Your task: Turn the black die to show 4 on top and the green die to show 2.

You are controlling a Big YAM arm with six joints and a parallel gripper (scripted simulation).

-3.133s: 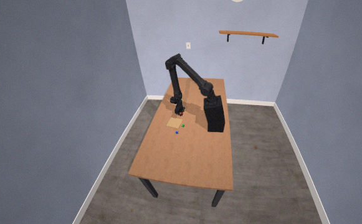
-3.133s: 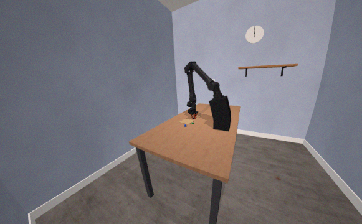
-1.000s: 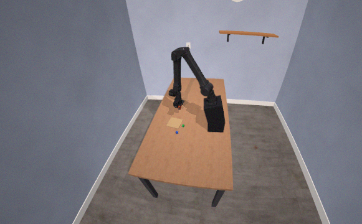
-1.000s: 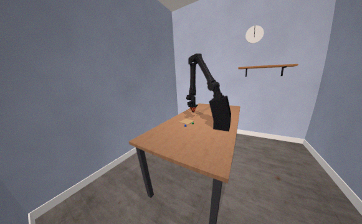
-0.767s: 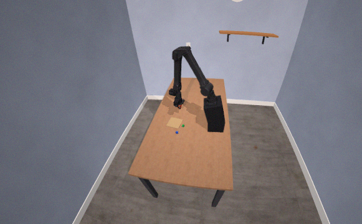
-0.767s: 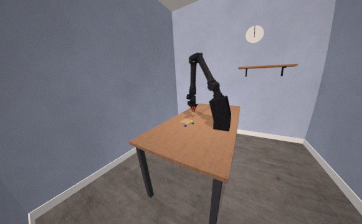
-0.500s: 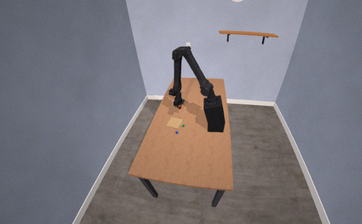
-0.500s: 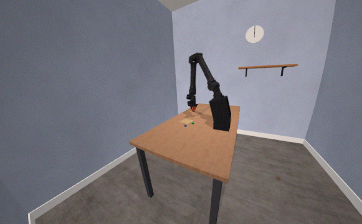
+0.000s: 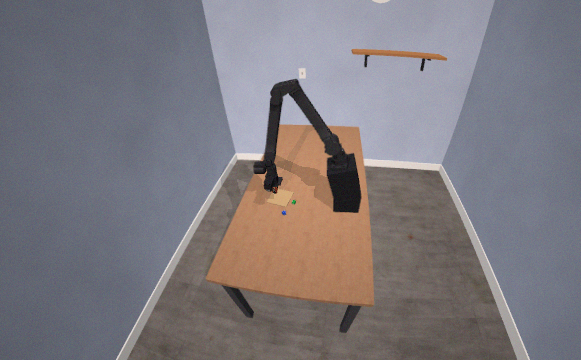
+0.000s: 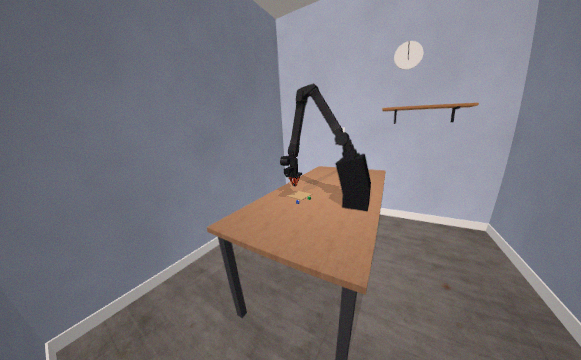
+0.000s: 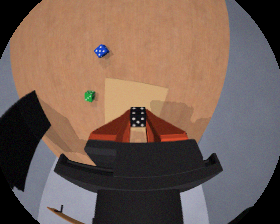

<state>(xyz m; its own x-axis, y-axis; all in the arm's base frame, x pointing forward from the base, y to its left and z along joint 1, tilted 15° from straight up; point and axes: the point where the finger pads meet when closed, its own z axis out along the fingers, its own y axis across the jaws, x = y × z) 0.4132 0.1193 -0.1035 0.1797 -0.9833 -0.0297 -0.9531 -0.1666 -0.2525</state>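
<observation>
Right now the blue die is 90 mm below my hand, 80 mm behind it and 70 mm to the left of it. Round my hand: black die (right at my hand); green die (110 mm behind, 90 mm below, 30 mm to the right); tan mat (100 mm below, 50 mm to the right).
</observation>
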